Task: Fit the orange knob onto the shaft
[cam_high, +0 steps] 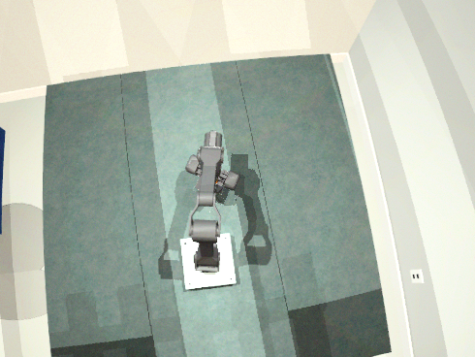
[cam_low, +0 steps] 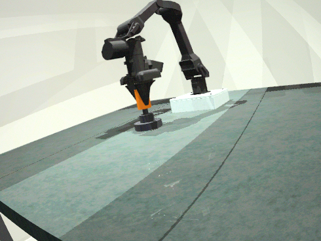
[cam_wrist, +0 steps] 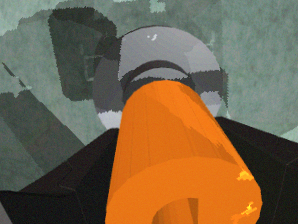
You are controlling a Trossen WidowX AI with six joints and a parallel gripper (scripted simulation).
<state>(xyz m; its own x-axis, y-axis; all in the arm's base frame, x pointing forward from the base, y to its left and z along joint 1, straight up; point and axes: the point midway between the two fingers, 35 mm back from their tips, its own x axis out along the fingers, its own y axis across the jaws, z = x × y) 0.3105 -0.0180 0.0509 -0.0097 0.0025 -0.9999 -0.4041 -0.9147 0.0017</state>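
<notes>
Now: the orange knob 2 cm above my gripper tip. Round my gripper tip: dark pedestal: 4 cm below.
</notes>
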